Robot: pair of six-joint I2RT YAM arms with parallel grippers.
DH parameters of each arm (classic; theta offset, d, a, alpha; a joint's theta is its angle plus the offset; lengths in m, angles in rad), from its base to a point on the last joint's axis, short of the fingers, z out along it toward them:
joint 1: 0 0.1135 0.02 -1.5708
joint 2: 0 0 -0.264 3.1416
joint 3: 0.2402 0 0.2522 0
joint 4: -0.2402 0 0.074 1.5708
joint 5: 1.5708 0 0 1.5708
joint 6: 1.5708 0.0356 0 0
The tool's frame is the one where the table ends.
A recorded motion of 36 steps. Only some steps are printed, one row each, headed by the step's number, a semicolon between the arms.
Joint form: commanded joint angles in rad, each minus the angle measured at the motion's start. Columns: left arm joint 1, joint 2, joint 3, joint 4, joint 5, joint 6; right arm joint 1, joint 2, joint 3, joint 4, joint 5, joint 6.
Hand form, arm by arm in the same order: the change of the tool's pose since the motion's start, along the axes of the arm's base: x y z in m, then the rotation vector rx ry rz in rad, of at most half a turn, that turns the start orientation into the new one. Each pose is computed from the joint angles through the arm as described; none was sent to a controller.
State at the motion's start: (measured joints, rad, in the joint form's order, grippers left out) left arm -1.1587 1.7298 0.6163 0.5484 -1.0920 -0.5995; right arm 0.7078 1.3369 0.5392 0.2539 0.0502 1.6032
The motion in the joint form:
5: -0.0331 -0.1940 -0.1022 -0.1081 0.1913 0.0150; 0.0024 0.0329 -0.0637 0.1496 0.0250 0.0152
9: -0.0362 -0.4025 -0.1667 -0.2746 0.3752 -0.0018; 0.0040 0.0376 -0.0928 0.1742 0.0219 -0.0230
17: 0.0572 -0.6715 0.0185 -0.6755 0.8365 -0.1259; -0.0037 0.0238 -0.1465 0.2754 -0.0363 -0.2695
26: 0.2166 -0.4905 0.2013 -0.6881 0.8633 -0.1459; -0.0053 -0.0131 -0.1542 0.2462 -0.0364 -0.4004
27: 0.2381 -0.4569 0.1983 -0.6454 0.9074 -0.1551; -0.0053 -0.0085 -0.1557 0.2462 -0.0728 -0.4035
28: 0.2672 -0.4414 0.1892 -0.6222 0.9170 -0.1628; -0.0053 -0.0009 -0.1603 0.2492 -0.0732 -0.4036
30: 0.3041 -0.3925 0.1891 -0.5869 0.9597 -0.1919; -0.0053 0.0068 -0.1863 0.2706 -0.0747 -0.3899
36: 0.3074 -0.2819 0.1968 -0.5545 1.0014 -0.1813; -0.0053 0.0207 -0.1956 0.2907 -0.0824 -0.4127
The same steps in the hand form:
5: -0.0233 0.0217 0.0145 -0.0107 0.1006 -0.1982; -0.0018 -0.0019 -0.0131 0.0357 -0.0404 -0.0268
9: -0.0386 0.0458 0.0299 -0.0458 0.2064 -0.3484; -0.0056 -0.0044 -0.0204 0.0042 -0.0522 -0.0035
17: -0.0367 0.0605 0.1084 -0.3099 0.4361 -0.5993; -0.0110 -0.0089 -0.0228 -0.1057 -0.2160 0.1553
26: 0.0186 0.0454 0.1273 -0.3582 0.4343 -0.4544; -0.0143 -0.0122 -0.0195 -0.1970 -0.2870 0.2153
27: 0.0264 0.0424 0.1214 -0.3849 0.4507 -0.4677; -0.0152 -0.0113 -0.0209 -0.1850 -0.2783 0.2495
28: 0.0340 0.0454 0.1163 -0.3991 0.4527 -0.4436; -0.0156 -0.0116 -0.0237 -0.1898 -0.2706 0.2514
30: 0.0464 0.0448 0.1063 -0.4349 0.4851 -0.4257; -0.0189 -0.0144 -0.0308 -0.1864 -0.2525 0.2480
36: 0.0564 0.0327 0.0806 -0.3972 0.5590 -0.4381; -0.0195 -0.0146 -0.0345 -0.1998 -0.2614 0.2661

